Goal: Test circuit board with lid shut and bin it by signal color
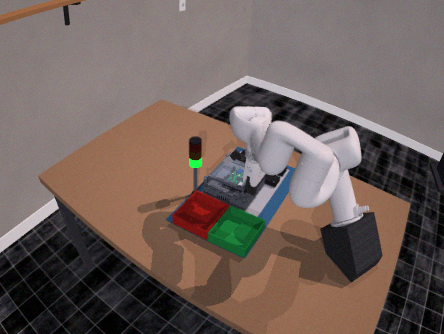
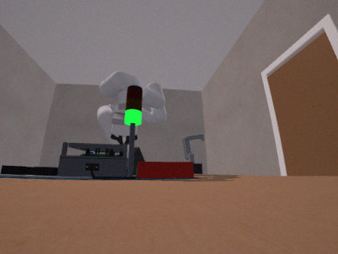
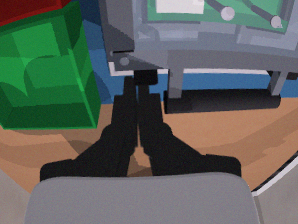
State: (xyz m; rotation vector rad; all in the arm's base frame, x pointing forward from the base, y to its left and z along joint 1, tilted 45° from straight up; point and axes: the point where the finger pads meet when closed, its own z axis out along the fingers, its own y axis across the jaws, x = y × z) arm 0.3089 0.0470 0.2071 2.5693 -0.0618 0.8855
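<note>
The black latch block is 20 mm ahead of my hand, 10 mm to the right of it and 20 mm below it. Round my hand: tester lid: 70 mm ahead, 80 mm to the right, 10 mm below; then green circuit board: 70 mm ahead, 80 mm to the right, 30 mm below; then tester plate: 70 mm ahead, 80 mm to the right, 40 mm below.
</note>
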